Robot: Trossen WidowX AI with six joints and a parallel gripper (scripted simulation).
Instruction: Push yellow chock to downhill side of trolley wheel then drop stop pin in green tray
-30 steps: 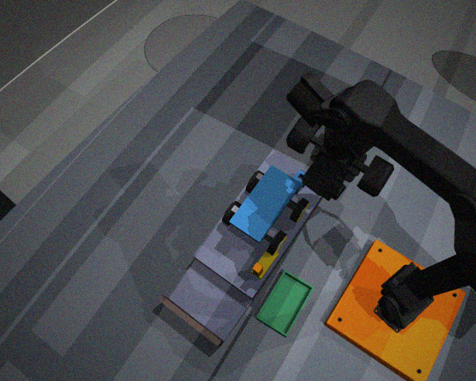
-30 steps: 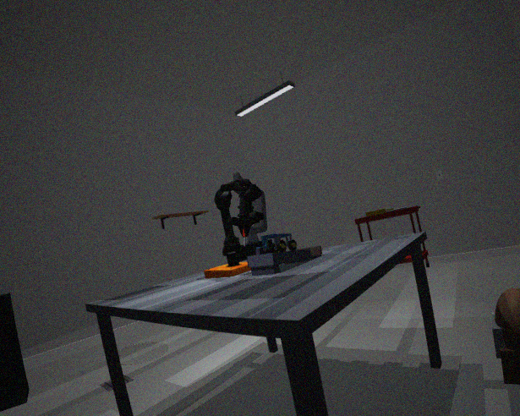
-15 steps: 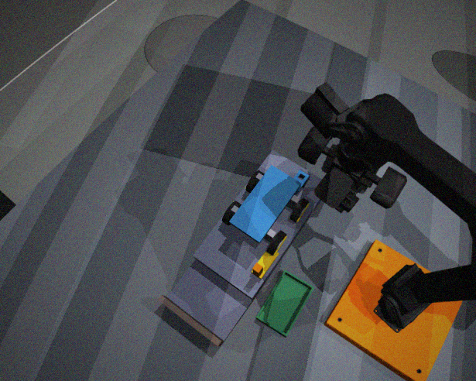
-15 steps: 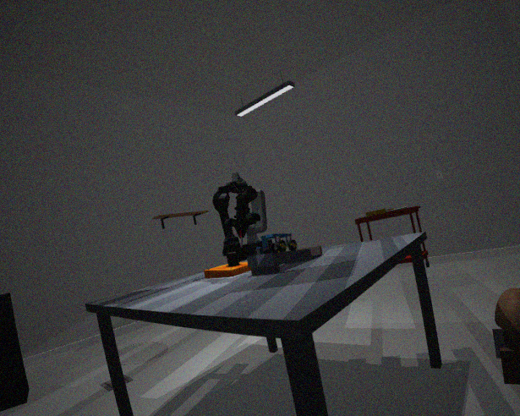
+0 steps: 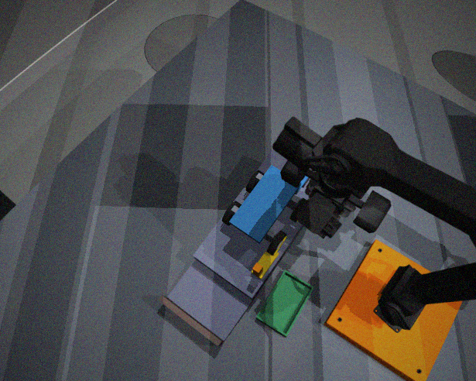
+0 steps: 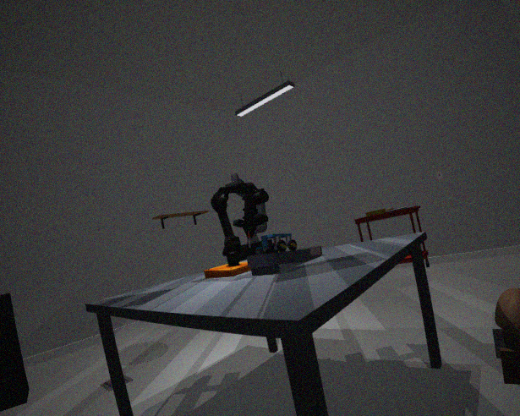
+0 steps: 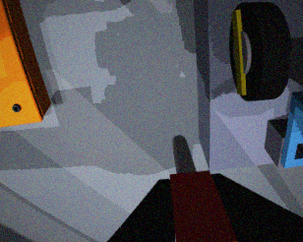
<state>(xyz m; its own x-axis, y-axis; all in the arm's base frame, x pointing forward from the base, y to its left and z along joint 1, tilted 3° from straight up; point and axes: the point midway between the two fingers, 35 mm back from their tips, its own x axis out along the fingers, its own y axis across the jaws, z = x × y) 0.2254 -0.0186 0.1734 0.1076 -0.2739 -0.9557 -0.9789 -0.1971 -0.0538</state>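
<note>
Now: the yellow chock 10 mm ahead of my gripper tip, 160 mm to the left of it and 80 mm below it. The rest, counted from my gripper tip: lilac ramp: 80 mm ahead, 90 mm to the left, 120 mm below; blue trolley: 90 mm ahead, 90 mm to the left, 50 mm below; red-headed stop pin: right at my gripper tip.
</note>
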